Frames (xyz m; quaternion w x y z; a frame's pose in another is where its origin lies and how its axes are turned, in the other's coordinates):
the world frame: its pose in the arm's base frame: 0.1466 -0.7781 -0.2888 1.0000 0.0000 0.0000 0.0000
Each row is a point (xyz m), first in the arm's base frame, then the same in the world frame.
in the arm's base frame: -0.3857 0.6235 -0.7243
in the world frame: -0.5323 1.4016 -0.4355
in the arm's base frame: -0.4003 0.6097 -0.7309
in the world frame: -0.5469 1.3878 -0.4421
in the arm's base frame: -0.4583 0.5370 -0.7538
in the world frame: -0.6049 1.3151 -0.4650
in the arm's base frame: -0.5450 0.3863 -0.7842
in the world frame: -0.6916 1.1644 -0.4954
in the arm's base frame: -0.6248 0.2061 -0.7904
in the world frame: -0.7714 0.9842 -0.5016
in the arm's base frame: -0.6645 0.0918 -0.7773
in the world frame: -0.8111 0.8699 -0.4885
